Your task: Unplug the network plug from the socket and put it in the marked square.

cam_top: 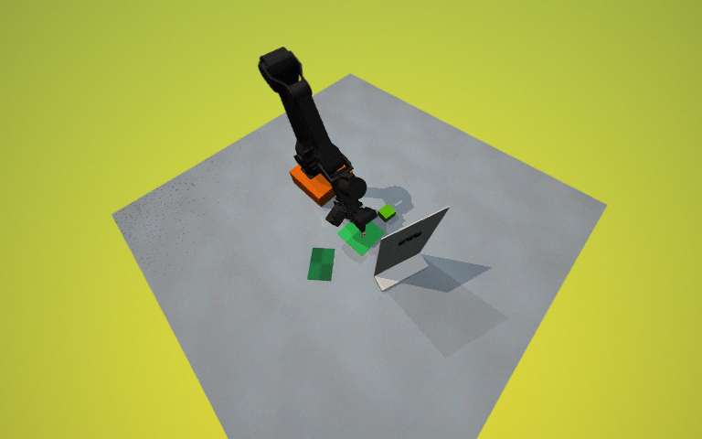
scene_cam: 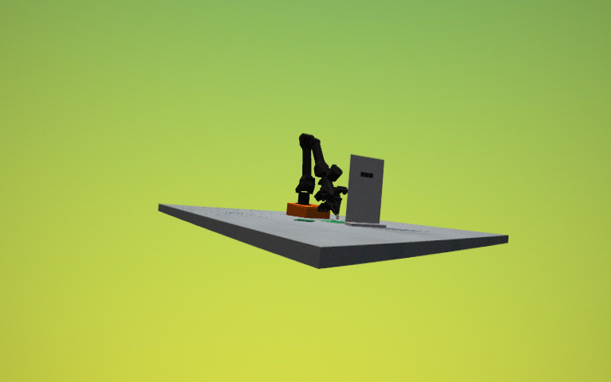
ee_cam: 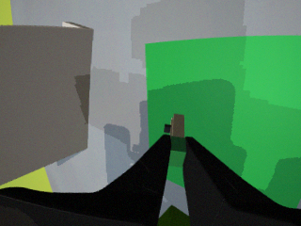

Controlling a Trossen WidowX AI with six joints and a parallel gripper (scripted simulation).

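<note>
Now: the green marked square 10 mm behind my gripper tip and 30 mm below it. The rest, counted from my gripper tip: darker green rectangle 20 mm behind, 170 mm to the right, 30 mm below; then network plug right at my gripper tip; then grey panel 160 mm ahead, 10 mm to the left, 100 mm above.
</note>
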